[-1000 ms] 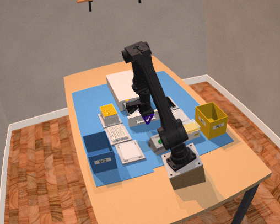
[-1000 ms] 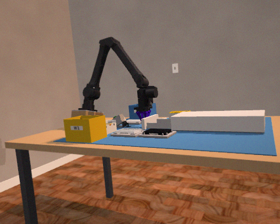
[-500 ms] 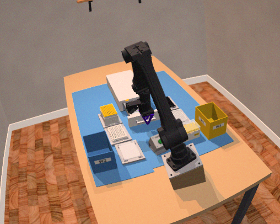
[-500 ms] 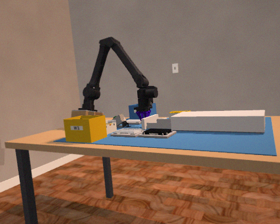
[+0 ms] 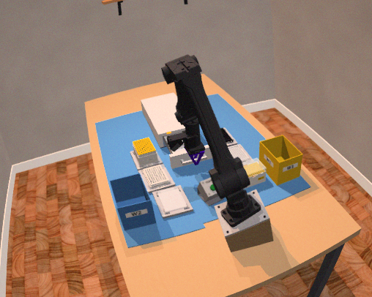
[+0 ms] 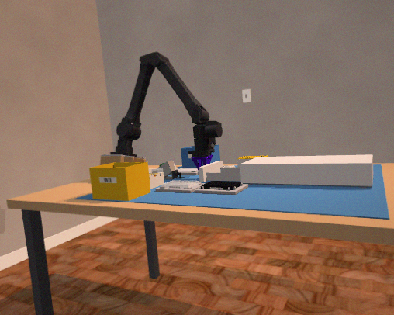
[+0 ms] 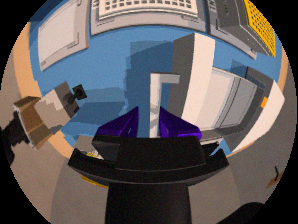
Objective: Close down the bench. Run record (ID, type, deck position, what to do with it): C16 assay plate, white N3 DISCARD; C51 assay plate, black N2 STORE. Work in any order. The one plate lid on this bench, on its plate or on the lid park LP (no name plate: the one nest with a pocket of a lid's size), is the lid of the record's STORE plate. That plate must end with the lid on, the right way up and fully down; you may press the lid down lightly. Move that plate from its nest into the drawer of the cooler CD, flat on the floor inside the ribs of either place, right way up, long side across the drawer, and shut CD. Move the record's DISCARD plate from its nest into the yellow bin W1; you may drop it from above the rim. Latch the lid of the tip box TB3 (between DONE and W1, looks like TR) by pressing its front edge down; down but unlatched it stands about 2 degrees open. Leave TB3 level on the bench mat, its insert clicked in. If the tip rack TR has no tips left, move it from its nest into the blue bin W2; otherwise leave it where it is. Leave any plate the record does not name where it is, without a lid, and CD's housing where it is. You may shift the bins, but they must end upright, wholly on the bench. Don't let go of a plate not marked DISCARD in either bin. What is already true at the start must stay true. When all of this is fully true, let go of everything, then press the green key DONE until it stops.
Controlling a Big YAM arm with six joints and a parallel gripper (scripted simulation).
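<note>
Now: hand 16 cm past the plate lid, 17 cm to the right of it and 2 cm above it. From my hand the other things lie so: cooler drawer: 15 cm ahead, 1 cm to the right, 2 cm below; name plate N1: 11 cm ahead, 17 cm to the left, 3 cm below; white assay plate: 1 cm ahead, 18 cm to the left, 2 cm below.
</note>
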